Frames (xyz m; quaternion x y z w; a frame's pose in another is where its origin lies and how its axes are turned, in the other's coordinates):
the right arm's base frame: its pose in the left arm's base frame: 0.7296 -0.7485 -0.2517 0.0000 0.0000 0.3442 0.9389
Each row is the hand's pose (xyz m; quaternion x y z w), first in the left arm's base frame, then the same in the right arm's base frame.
Working: the left arm's base frame: its pose in the right arm's base frame: -0.0729 1.0427 0.2517 0.0000 0.0000 -0.3442 0.9389

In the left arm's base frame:
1: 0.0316 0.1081 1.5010 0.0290 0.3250 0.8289 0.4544
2: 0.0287 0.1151 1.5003 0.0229 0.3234 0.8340 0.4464
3: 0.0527 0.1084 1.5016 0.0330 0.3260 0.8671 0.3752
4: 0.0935 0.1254 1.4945 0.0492 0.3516 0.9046 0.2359
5: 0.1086 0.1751 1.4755 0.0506 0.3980 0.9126 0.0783
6: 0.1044 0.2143 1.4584 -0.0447 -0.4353 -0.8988 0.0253
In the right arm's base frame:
1: 0.0210 1.1048 1.7527 0.1391 0.2952 0.6218 0.7119
2: 0.0233 1.1120 1.7520 0.1328 0.2958 0.6294 0.7062
3: 0.0373 1.0914 1.7533 0.1432 0.2947 0.6850 0.6507
4: 0.0795 1.0780 1.7462 0.1672 0.3132 0.7681 0.5328
5: 0.1231 1.1061 1.7272 0.1845 0.3563 0.8299 0.3876
6: 0.1452 1.1388 1.7101 0.1918 0.3933 0.8526 0.2856

